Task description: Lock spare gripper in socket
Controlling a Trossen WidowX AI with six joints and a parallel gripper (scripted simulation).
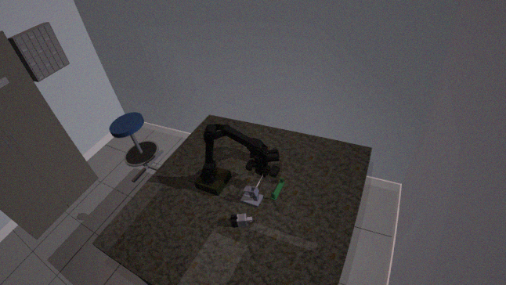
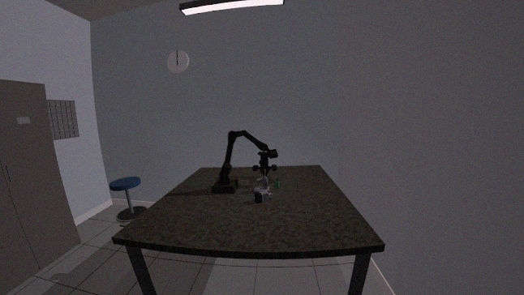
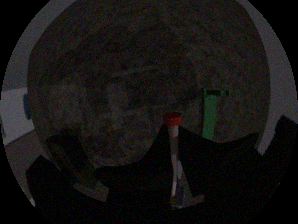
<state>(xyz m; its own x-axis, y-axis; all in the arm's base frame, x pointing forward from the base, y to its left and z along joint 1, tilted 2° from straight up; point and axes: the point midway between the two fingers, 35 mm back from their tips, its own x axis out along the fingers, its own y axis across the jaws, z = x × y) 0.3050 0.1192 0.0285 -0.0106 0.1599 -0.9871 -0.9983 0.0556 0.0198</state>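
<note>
Now: gripper tip 90 mm short of the green bracket, 40 mm to the left of it and 30 mm above it. Also, from my gripper tip: grey mount: 20 mm behind, 140 mm to the right; spare gripper: 20 mm behind, 300 mm to the right, 20 mm below.
</note>
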